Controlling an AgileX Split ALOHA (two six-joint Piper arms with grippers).
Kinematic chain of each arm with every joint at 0, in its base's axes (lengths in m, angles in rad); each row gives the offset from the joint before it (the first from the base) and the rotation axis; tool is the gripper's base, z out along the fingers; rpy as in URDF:
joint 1: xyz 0 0 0.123 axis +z
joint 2: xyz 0 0 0 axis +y
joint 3: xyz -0.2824 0 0.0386 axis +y
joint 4: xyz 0.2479 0 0.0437 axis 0.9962 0 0.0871
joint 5: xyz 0 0 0 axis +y
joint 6: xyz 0.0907 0 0.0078 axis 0.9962 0 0.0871
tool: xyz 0 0 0 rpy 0 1.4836 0
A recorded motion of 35 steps. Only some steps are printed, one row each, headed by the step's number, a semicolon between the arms.
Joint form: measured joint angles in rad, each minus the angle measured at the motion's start. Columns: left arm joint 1, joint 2, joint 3, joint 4, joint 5, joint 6; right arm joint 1, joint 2, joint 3, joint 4, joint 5, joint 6.
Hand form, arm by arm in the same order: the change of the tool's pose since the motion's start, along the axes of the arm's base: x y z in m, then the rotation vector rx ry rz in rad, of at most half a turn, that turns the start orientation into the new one. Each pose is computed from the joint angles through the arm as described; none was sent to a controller.
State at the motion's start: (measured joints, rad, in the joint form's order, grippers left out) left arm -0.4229 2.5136 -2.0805 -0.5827 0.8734 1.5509; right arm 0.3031 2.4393 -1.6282 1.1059 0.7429 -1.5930
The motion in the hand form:
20: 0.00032 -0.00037 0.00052 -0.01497 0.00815 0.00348; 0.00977 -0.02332 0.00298 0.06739 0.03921 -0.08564
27: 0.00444 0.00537 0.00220 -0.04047 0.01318 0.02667; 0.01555 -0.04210 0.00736 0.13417 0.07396 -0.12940
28: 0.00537 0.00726 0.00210 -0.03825 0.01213 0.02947; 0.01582 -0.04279 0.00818 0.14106 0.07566 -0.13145
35: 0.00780 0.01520 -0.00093 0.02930 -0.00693 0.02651; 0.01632 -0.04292 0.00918 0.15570 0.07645 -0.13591
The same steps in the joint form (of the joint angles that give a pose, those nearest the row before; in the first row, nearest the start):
20: 0.0019 0.0021 -0.0040 -0.0180 0.0050 0.0023; -0.0613 0.0000 0.0035 0.0711 0.0356 0.0021
27: 0.0179 0.0022 -0.0059 -0.0472 0.0031 0.0069; -0.1122 -0.0011 0.0035 0.1224 0.0926 0.0001
28: 0.0216 0.0022 -0.0059 -0.0446 0.0031 0.0069; -0.1147 -0.0019 0.0035 0.1282 0.0975 -0.0009
35: 0.0281 0.0021 -0.0058 0.0385 0.0030 -0.0156; -0.1166 -0.0019 0.0035 0.1450 0.1035 -0.0072

